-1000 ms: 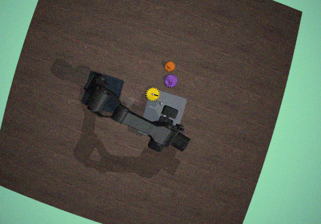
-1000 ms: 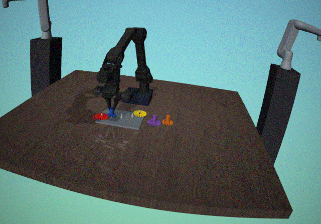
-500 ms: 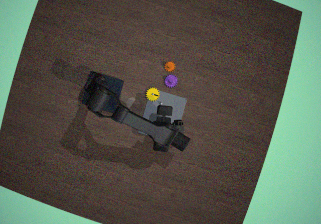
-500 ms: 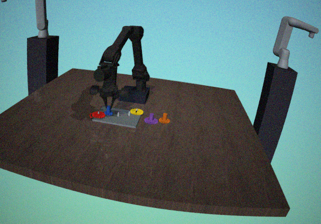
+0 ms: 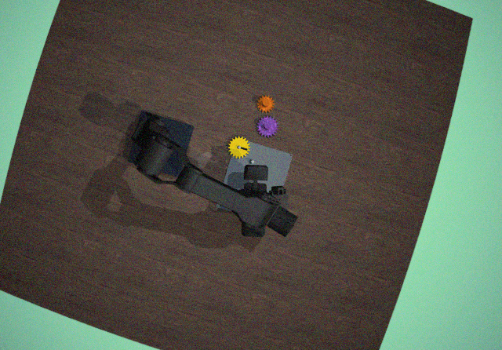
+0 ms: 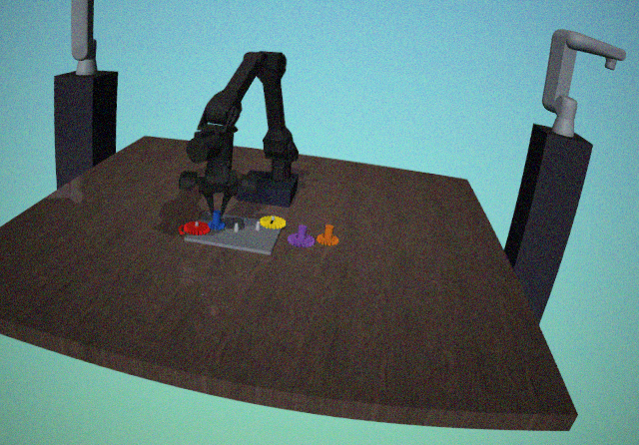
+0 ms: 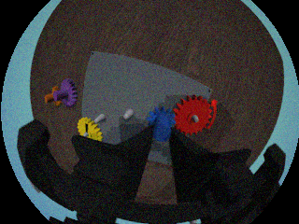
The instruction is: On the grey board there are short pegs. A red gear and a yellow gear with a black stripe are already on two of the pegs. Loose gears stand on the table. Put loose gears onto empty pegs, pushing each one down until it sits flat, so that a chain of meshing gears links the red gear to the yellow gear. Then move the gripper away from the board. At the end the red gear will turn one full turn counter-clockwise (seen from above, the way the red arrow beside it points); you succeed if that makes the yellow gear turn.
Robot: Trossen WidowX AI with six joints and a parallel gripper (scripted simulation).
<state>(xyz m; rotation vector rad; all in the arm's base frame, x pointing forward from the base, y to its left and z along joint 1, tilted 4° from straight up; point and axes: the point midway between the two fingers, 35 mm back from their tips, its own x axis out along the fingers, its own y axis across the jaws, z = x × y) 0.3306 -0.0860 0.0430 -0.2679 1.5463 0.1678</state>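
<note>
Right now the blue gear is 10 mm below my gripper tip. Round my gripper tip: yellow gear 90 mm behind, 120 mm to the left, 30 mm below; red gear 20 mm ahead, 40 mm to the right, 30 mm below; purple gear 30 mm behind, 210 mm to the left, 30 mm below.
</note>
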